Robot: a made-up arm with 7 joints.
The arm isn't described. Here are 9 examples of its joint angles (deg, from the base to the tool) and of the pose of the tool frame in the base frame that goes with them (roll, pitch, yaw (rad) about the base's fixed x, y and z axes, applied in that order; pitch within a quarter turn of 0, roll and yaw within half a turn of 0; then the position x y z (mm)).
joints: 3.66 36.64 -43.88 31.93 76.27 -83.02 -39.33
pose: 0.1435 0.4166 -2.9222 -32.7 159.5 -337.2
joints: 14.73 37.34 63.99 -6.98 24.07 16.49 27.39
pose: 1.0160 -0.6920 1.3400 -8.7 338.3 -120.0
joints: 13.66 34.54 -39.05 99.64 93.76 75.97 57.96
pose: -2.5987 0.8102 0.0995 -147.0 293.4 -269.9
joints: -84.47 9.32 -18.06 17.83 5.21 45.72 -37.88
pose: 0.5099 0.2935 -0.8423 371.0 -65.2 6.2
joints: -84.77 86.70 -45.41 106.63 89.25 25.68 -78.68
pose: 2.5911 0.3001 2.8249 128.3 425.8 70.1
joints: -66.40 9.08 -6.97 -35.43 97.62 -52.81 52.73
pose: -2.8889 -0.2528 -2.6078 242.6 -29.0 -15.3
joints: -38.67 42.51 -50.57 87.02 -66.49 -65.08 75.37
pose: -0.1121 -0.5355 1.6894 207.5 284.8 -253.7
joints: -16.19 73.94 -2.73 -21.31 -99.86 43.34 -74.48
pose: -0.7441 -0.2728 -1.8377 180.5 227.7 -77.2
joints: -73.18 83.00 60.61 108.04 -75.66 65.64 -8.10
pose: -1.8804 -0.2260 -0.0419 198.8 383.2 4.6
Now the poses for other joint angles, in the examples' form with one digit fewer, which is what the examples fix.
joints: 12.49 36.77 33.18 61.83 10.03 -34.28 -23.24
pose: 0.798 0.795 0.495 -68 328 -282
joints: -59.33 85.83 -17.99 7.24 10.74 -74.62 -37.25
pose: 2.120 0.594 -1.128 224 243 73
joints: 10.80 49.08 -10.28 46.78 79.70 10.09 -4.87
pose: 3.059 0.749 1.122 -15 331 -279
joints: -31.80 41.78 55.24 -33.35 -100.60 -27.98 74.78
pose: -1.951 -0.004 0.919 126 259 -22
